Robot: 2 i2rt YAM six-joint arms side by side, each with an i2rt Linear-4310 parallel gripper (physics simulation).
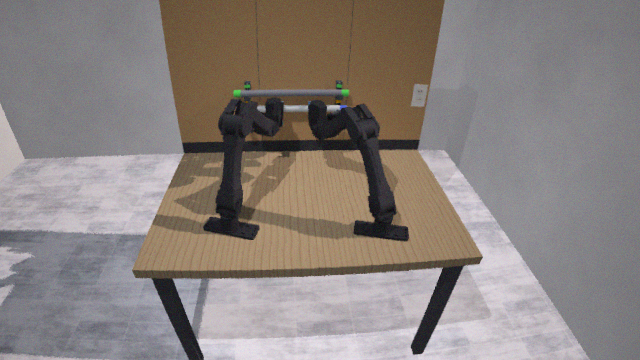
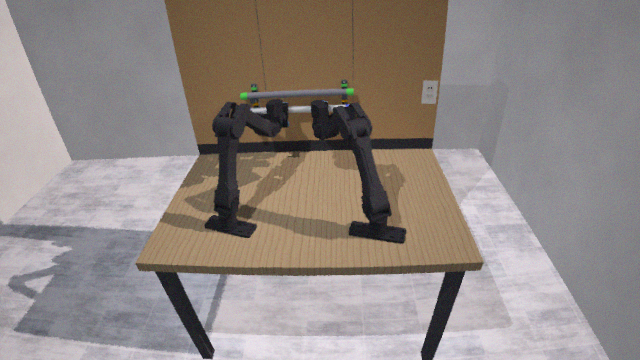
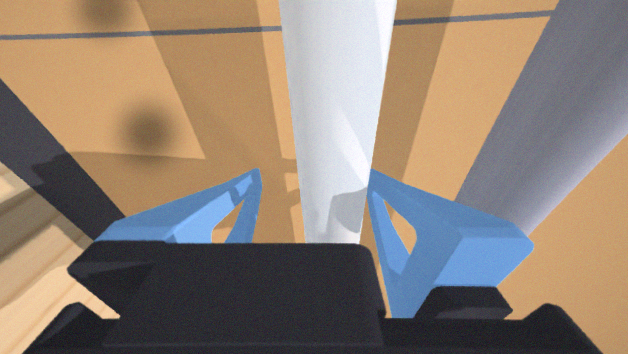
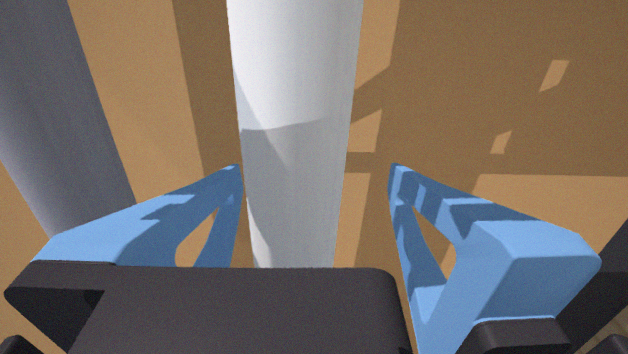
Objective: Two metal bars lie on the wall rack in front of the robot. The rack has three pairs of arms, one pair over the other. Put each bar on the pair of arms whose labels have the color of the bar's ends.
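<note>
A grey bar with green ends lies level across the top pair of arms of the rack, which has green labels. A white bar with a blue end lies lower, by the orange labels. My left gripper is partly open around the white bar, one fingertip at or very near its side. My right gripper is partly open around the white bar, which is nearer one finger. The lowest pair of arms is hidden.
The rack hangs on a brown panel wall behind the wooden table. The grey bar runs close above both grippers. A dark strip runs along the foot of the panel. A wall outlet is at the right.
</note>
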